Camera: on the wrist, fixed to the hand. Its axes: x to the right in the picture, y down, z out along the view.
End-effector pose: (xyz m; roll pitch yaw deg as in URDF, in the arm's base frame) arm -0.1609 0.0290 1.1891 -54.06 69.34 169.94
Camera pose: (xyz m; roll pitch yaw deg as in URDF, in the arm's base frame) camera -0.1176 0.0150 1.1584 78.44 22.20 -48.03
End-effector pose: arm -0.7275 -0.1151 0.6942 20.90 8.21 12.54
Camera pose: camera -0.7277 -0.0610 0.6847 11.65 -18.73 93.84
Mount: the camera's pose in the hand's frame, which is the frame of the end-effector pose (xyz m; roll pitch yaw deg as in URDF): 0.0128 0.0466 -0.0261 0.94 1.03 84.49
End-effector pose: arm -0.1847 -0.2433 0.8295 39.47 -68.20 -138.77
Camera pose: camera -0.1470 -0.2802 0.8449 -71.09 -18.60 -14.12
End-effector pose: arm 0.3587 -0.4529 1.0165 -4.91 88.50 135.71
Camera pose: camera 0.3491 -0.5052 1.0029 89.54 5.66 -128.49
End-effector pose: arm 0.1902 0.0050 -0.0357 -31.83 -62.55 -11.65
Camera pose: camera 0.2418 0.0207 -0.0459 -65.85 9.43 46.29
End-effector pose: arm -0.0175 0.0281 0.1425 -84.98 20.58 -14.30
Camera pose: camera -0.0279 0.0081 0.0924 77.00 74.44 150.75
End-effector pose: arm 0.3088 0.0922 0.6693 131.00 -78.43 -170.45
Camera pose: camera 0.3550 0.1110 0.6923 -96.60 -14.30 50.84
